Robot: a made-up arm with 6 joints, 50 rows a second.
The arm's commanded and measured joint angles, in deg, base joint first. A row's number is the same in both.
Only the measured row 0 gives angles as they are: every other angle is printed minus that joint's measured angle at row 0.
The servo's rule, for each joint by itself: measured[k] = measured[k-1] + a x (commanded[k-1-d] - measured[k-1]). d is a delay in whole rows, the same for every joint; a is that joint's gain. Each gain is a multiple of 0.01, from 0.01 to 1. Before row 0 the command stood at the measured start. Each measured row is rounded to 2 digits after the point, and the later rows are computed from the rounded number. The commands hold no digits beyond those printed.
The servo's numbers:
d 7
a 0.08 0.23 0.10 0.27 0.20 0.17
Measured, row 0:
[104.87 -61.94 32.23 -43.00 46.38 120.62]
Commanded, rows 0 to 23:
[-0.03 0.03 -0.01 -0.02 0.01 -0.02]
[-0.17 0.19 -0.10 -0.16 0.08 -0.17]
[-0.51 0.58 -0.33 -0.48 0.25 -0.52]
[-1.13 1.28 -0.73 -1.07 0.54 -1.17]
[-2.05 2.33 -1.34 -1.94 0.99 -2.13]
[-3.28 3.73 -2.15 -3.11 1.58 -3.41]
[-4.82 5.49 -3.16 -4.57 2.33 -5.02]
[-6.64 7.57 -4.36 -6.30 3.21 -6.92]
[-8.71 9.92 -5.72 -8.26 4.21 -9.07]
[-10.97 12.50 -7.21 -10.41 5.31 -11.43]
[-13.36 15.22 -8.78 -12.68 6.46 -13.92]
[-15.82 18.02 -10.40 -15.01 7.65 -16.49]
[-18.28 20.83 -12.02 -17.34 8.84 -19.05]
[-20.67 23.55 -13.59 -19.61 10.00 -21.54]
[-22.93 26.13 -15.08 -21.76 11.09 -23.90]
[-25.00 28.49 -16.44 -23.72 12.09 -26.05]
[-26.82 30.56 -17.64 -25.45 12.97 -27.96]
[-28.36 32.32 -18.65 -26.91 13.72 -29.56]
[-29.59 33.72 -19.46 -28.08 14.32 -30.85]
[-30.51 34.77 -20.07 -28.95 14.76 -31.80]
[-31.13 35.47 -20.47 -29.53 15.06 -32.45]
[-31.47 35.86 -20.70 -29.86 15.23 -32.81]
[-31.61 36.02 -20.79 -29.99 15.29 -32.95]
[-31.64 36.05 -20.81 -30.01 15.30 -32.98]
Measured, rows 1 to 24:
[0.00 0.00 0.00 0.00 0.00 0.00]
[0.00 0.00 0.00 0.00 0.00 0.00]
[0.00 0.00 0.00 0.00 0.00 0.00]
[0.00 0.00 0.00 0.00 0.00 0.00]
[0.00 0.00 0.00 0.00 0.00 0.00]
[0.00 0.00 0.00 0.00 0.00 0.00]
[0.00 0.00 0.00 0.00 0.00 0.00]
[0.00 0.01 0.00 -0.01 0.00 0.00]
[-0.01 0.05 -0.01 -0.05 0.02 -0.03]
[-0.05 0.17 -0.04 -0.17 0.07 -0.11]
[-0.14 0.43 -0.11 -0.41 0.16 -0.29]
[-0.29 0.87 -0.23 -0.82 0.33 -0.60]
[-0.53 1.53 -0.42 -1.44 0.58 -1.08]
[-0.87 2.44 -0.69 -2.29 0.93 -1.75]
[-1.33 3.62 -1.06 -3.37 1.39 -2.63]
[-1.92 5.07 -1.53 -4.69 1.95 -3.72]
[-2.64 6.78 -2.10 -6.23 2.62 -5.03]
[-3.50 8.72 -2.77 -7.97 3.39 -6.54]
[-4.49 10.86 -3.53 -9.87 4.24 -8.23]
[-5.59 13.15 -4.38 -11.89 5.16 -10.07]
[-6.80 15.54 -5.30 -13.97 6.13 -12.02]
[-8.09 17.98 -6.28 -16.07 7.12 -14.04]
[-9.44 20.40 -7.30 -18.14 8.11 -16.08]
[-10.83 22.74 -8.33 -20.11 9.08 -18.10]

